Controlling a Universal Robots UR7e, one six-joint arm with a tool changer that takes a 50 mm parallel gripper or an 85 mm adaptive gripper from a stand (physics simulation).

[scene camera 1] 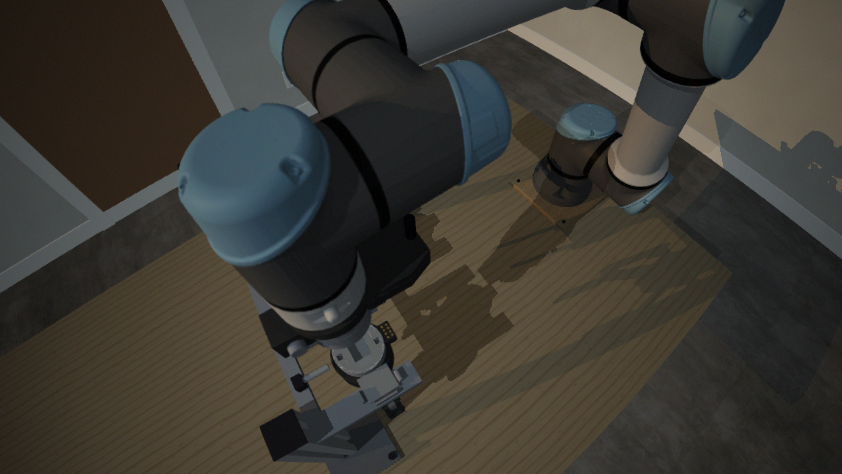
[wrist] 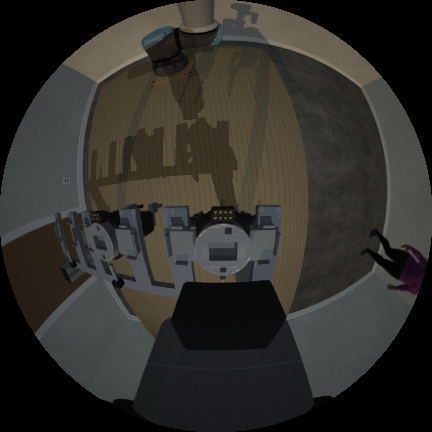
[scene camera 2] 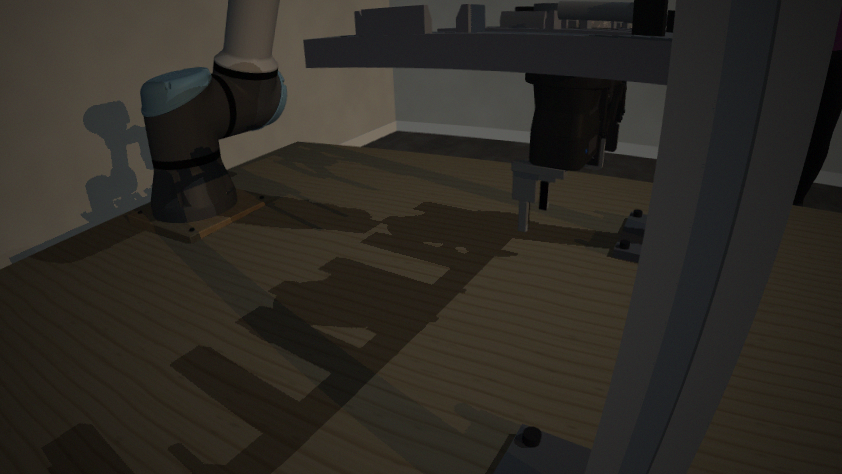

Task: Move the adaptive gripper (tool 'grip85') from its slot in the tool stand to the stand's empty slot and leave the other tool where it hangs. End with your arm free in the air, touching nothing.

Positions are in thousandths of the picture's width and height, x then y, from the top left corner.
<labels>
A parallel gripper shows in the wrist view (251,559) and in scene camera 2 (670,284).
</labels>
